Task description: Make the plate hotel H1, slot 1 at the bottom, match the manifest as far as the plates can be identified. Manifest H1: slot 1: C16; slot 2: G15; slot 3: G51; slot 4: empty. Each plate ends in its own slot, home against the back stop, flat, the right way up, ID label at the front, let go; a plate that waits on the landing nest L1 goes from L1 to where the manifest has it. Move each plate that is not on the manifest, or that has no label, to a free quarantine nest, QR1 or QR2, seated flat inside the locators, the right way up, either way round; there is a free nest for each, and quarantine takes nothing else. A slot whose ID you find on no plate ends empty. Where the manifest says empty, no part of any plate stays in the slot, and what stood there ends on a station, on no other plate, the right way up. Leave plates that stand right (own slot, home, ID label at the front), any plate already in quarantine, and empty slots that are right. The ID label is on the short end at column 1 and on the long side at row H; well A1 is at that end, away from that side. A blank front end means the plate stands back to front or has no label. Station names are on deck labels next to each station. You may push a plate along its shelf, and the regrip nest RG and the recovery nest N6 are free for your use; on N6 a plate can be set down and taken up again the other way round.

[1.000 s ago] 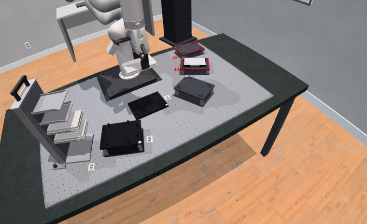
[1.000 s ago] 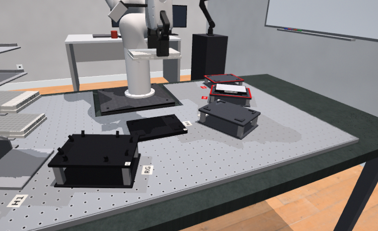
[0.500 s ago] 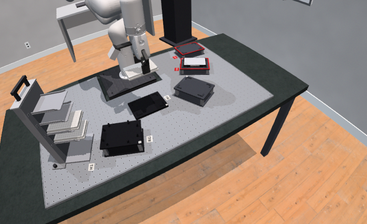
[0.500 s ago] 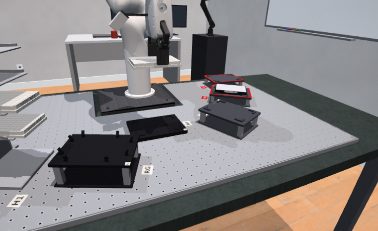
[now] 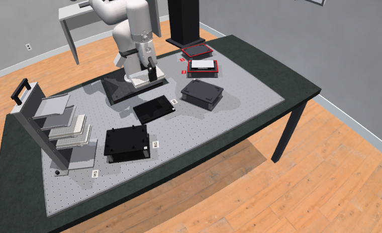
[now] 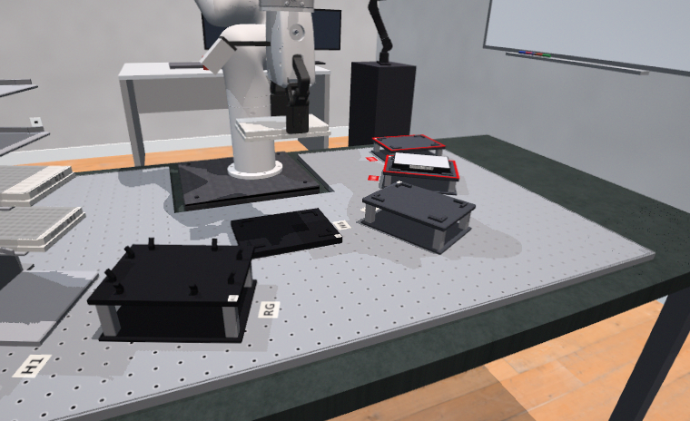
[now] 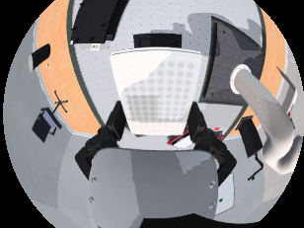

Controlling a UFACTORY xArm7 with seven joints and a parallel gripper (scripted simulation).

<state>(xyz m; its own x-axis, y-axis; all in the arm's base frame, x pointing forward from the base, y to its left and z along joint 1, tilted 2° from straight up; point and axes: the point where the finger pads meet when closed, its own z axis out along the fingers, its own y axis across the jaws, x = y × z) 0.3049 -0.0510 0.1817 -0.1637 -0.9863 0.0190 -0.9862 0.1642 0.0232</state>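
The flat black nest N6 lies 19 cm below my hand and 1 cm to the right of it. Round my hand: black regrip nest RG: 20 cm to the right, 14 cm below, 12 cm ahead; then RG deck label: 20 cm below, 17 cm ahead, 11 cm to the right; then plate hotel H1: 44 cm to the right, 4 cm below, 2 cm behind.
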